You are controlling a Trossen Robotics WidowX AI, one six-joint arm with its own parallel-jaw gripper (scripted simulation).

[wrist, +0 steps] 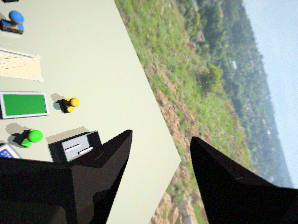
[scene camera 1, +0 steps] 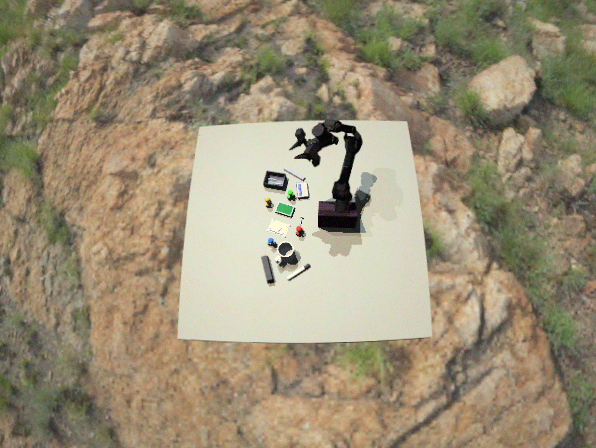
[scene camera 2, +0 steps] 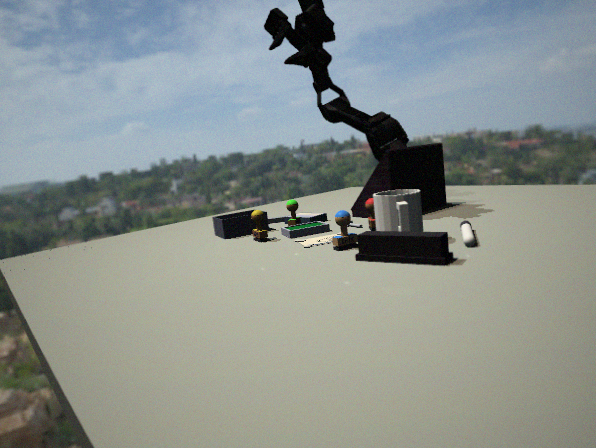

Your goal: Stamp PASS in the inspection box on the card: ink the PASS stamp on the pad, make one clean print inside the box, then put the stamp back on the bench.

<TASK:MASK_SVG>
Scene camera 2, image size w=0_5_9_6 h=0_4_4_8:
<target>my gripper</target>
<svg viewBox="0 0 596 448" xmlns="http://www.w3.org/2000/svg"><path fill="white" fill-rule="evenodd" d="M271 10L264 25L264 28L273 36L273 42L269 50L273 50L281 45L284 38L286 38L299 52L286 59L284 64L301 65L305 68L309 66L309 69L316 76L322 75L331 62L331 55L322 46L318 49L318 53L313 47L323 39L322 36L334 26L334 23L316 4L313 4L298 19L295 29L292 28L292 25L287 21L288 17L279 8Z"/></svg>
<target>black block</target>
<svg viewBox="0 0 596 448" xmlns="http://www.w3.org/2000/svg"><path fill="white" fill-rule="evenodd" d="M357 235L359 253L355 255L356 261L437 266L446 265L454 259L453 253L449 252L448 232L365 231Z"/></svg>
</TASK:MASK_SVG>
